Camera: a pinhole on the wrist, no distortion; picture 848 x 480 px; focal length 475.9 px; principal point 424.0 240.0 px. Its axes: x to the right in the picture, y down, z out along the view. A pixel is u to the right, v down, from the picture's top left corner.
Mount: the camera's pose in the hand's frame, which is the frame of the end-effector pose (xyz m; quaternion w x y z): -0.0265 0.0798 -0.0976 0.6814 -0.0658 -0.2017 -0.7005
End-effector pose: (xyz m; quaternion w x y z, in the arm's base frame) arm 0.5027 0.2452 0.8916 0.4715 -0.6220 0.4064 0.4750
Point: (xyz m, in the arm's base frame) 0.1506 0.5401 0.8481
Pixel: 411.7 303.5
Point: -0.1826 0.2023 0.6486
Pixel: outside the picture
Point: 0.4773 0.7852 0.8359
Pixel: 784.4 393.8
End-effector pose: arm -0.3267 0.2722 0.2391 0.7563 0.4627 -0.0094 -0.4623
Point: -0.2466 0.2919 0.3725
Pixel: 349.2 335.0
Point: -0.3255 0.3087 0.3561
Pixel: 580.0 173.5
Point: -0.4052 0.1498 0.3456
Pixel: 794.3 405.6
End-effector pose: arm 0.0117 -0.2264 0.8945 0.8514 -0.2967 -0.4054 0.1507
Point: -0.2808 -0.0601 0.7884
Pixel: 449.3 153.0
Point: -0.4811 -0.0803 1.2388
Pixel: 770.0 348.7
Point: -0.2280 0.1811 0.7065
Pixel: 211.4 279.0
